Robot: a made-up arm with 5 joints.
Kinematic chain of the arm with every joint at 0, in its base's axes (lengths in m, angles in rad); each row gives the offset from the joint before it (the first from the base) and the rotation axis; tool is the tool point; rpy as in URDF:
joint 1: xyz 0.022 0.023 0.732 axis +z
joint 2: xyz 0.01 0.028 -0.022 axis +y
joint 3: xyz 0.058 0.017 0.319 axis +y
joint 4: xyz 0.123 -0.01 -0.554 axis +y
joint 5: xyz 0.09 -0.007 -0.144 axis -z
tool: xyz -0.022 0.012 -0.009 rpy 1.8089 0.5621 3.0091
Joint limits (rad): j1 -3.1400..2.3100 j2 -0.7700..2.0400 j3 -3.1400..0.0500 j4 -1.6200..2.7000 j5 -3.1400..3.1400
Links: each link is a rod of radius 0.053 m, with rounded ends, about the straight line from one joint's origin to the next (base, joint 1, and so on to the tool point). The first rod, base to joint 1, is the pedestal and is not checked.
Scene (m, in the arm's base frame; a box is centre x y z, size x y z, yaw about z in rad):
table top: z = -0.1
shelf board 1: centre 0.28 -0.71 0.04 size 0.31 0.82 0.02 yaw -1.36
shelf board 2: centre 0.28 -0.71 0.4 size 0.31 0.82 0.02 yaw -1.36
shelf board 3: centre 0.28 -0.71 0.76 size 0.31 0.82 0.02 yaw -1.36
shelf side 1: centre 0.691 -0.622 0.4 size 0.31 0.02 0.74 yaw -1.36
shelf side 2: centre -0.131 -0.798 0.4 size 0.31 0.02 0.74 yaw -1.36
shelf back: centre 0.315 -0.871 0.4 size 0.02 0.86 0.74 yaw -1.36
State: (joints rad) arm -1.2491 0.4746 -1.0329 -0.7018 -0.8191
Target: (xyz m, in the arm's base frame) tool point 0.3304 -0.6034 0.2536
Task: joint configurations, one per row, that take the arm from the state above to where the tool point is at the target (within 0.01 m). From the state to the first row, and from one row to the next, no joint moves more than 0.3 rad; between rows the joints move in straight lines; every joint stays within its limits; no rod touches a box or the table.
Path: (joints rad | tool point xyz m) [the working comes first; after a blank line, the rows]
Joints at the target: -1.1423 0.9908 -1.2024 -0.5382 -0.8136
Straight joint move there: touches shelf board 2.

1: -1.2195 0.2963 -0.7358 -0.9211 -0.8259 | 0.2710 -0.5984 0.5820
2: -1.1899 0.1180 -0.4387 -1.1405 -0.8328 | 0.2470 -0.4857 0.5822
3: -1.1603 -0.0602 -0.1416 -1.3598 -0.8396 | 0.2131 -0.3670 0.5788
4: -1.1281 0.2167 -0.3382 -1.1254 -0.8298 | 0.2501 -0.4118 0.4882
5: -1.0960 0.4937 -0.5349 -0.8909 -0.8199 | 0.2777 -0.4305 0.3769
6: -1.0638 0.7707 -0.7315 -0.6565 -0.8101 | 0.2911 -0.4196 0.2536
7: -1.1031 0.8807 -0.9670 -0.5973 -0.8118 | 0.3156 -0.5134 0.2502
8: -1.1423 0.9908 -1.2024 -0.5382 -0.8136 | 0.3304 -0.6034 0.2536

